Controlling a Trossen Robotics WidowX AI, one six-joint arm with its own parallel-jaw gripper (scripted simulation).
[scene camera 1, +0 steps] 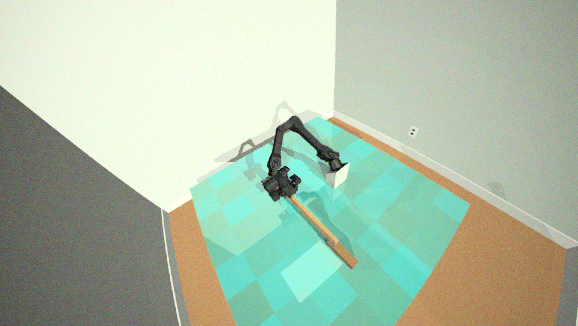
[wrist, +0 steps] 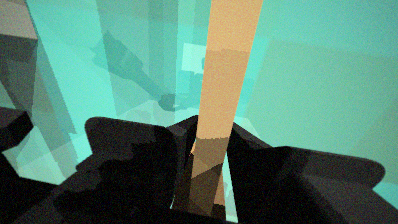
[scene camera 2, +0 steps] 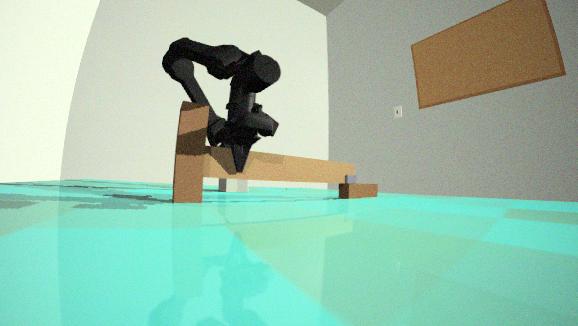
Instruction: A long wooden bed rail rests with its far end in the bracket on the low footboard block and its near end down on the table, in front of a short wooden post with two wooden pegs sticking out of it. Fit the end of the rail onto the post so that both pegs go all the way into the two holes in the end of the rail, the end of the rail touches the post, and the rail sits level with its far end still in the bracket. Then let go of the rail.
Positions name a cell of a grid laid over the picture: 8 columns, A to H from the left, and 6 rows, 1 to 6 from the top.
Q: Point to a wooden rail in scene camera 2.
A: D3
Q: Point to a short wooden post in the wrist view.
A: D6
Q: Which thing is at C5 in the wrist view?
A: The gripper.
